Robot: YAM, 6 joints.
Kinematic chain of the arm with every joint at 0, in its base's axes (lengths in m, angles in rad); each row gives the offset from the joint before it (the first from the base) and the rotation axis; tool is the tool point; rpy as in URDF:
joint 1: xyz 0 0 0.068 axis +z
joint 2: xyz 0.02 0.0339 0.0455 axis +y
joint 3: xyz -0.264 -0.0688 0 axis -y
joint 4: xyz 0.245 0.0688 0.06 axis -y
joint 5: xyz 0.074 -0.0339 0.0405 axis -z
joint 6: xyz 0.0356 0 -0.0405 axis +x
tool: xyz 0 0 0 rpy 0 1.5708 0
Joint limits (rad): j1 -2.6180..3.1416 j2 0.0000..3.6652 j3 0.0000..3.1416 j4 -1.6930..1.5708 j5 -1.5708..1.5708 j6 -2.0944..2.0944
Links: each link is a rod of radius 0.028 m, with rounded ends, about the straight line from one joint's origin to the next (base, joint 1, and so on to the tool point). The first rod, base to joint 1, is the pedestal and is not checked.
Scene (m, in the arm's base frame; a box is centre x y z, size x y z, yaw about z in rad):
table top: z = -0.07
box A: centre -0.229 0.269 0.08 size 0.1 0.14 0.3 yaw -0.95
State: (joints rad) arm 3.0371 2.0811 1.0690 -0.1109 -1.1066 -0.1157
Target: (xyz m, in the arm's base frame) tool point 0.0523 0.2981 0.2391
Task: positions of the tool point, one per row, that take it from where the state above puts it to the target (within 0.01 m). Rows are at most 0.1 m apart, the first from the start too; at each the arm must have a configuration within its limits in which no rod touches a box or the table.
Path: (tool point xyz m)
1: -0.2915 0.0637 0.0877
2: -0.2036 0.0863 0.0919
3: -0.1213 0.0759 0.0999
4: -0.0569 0.0400 0.1111
5: -0.0737 0.1102 0.1145
6: -0.0607 0.1881 0.1377
7: -0.0161 0.2562 0.1803
8: 0.0523 0.2981 0.2391

